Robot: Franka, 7 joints.
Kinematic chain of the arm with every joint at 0, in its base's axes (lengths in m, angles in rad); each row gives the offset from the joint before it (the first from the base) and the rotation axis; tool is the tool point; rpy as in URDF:
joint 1: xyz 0 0 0.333 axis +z
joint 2: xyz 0 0 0 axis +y
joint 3: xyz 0 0 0.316 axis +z
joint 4: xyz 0.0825 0 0 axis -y
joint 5: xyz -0.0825 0 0.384 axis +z
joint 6: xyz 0 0 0 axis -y
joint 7: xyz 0.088 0 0 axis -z
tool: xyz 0 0 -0.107 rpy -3.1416 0 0
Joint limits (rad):
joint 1: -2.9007..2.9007
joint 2: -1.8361..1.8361
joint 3: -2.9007..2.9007
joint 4: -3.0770..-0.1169
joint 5: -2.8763..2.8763
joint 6: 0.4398..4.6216
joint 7: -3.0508..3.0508
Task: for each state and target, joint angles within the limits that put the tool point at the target. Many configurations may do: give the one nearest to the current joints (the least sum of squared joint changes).
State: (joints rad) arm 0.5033 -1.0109 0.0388 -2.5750 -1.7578 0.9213 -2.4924
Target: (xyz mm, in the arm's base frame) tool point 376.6 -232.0 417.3
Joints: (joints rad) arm 0.1671 -0.1620 -0.4266 -2.5156 -1.8300 1.2743 -2.4924
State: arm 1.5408 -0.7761 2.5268 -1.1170 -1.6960 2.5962 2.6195
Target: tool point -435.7 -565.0 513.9
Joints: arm 1.4844 -0.4671 2.3948 -1.4981 -1.7270 2.6454 2.6195
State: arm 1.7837 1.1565 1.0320 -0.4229 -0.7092 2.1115 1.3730
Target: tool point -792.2 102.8 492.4
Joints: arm 2.4825 1.0954 1.2400 -0.8445 -0.6628 2.0543 1.3730
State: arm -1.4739 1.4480 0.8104 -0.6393 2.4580 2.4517 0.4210
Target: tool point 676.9 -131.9 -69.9
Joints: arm -0.8543 1.7292 0.9494 -1.1407 2.4670 2.5339 0.4210
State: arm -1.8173 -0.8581 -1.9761 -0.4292 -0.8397 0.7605 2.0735
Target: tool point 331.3 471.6 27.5
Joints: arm -2.3946 -1.5931 -2.4338 -0.7048 -0.8627 0.5231 2.0735
